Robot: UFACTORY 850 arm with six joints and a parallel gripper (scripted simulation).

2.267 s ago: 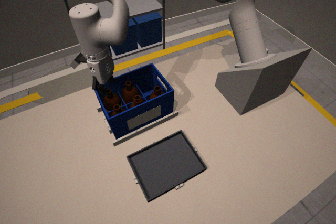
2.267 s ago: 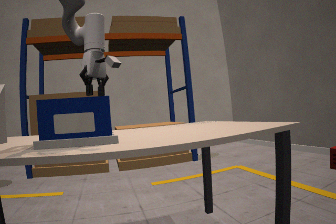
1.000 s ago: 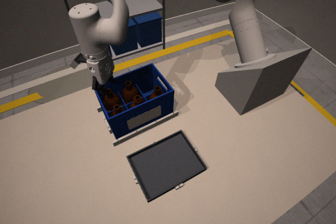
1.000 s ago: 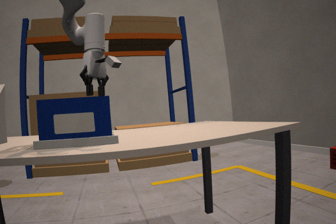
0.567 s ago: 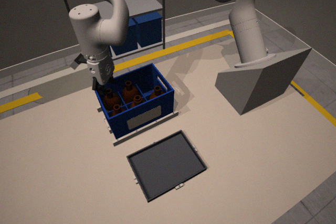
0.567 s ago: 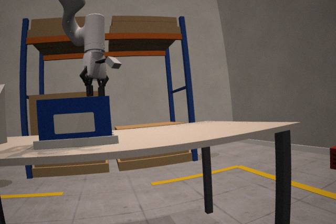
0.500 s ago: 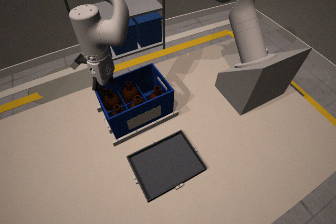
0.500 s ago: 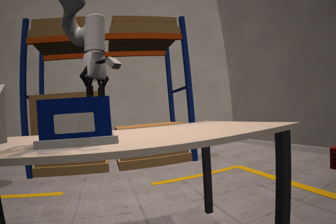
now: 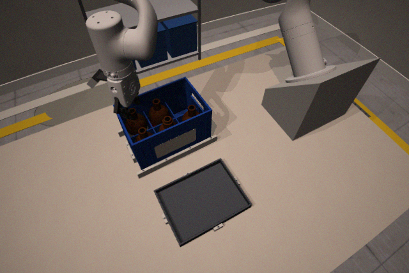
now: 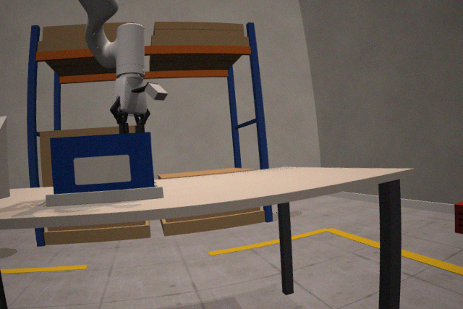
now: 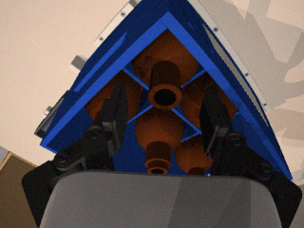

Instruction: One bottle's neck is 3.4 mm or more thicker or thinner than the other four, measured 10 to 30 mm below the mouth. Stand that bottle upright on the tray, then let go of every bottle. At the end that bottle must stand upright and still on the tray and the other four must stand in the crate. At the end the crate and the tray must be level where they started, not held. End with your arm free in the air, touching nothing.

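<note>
My gripper is now 90 mm past the crate, 30 mm to the right of it and 100 mm above it. From my hand the other things lie so: brown bottle: 100 mm behind, 80 mm to the left, 90 mm below; dark grey tray: 130 mm behind, 310 mm to the left, 170 mm below.
</note>
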